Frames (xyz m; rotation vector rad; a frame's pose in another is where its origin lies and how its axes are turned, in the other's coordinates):
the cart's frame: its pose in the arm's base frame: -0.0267 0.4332 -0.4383 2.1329 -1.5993 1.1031
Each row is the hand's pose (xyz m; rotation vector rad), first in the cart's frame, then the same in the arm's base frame.
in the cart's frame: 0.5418 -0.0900 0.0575 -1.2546 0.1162 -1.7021
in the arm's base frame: 0.1369 0.0468 -0.0793 1.4519 0.1203 -0.3359
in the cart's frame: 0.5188 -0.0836 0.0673 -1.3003 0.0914 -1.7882
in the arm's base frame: 0.1327 0.0549 -0.1034 1.4153 0.1955 -0.4049
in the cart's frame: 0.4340 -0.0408 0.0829 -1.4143 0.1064 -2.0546
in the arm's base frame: 0.0914 0.0901 -0.1829 1.2607 0.4355 -0.5357
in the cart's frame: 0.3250 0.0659 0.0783 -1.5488 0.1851 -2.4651
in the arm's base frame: -0.0186 0.1315 -0.2802 0.9870 0.7901 -0.6737
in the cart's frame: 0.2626 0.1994 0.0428 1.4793 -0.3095 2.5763
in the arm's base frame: -0.1607 0.1488 -0.3302 0.6897 1.0966 -0.7363
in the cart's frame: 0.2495 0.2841 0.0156 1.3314 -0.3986 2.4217
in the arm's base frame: -0.2499 0.1438 -0.3403 0.5050 1.2401 -0.7291
